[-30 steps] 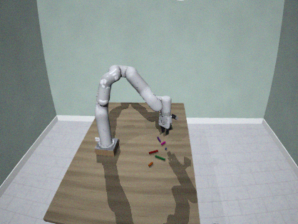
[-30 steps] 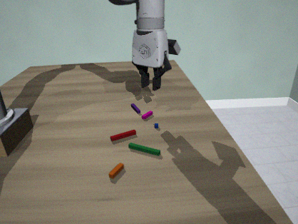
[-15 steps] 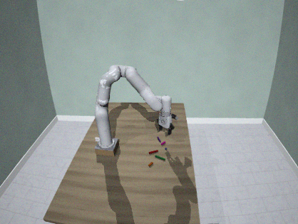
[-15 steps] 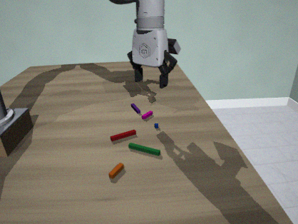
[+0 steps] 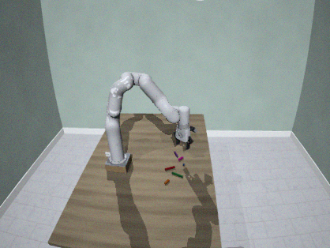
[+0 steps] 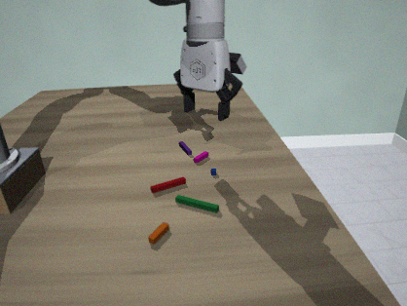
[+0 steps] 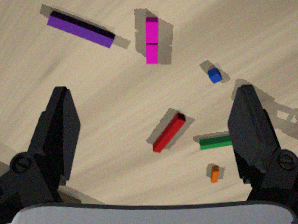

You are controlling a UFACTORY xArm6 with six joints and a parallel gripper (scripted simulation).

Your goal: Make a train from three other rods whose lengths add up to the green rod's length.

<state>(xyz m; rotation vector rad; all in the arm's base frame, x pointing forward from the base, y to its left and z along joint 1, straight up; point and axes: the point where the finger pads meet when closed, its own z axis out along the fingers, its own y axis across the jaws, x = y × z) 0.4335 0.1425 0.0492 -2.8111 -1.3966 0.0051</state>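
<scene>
Now: hand 8 cm past the orange rod, 27 cm to the left of it and 11 cm above it. Round my hand: purple rod: 5 cm behind, 3 cm to the left, 11 cm below; then red rod: 8 cm behind, 13 cm to the right, 11 cm below; then blue rod: 1 cm ahead, 8 cm to the right, 11 cm below.
</scene>
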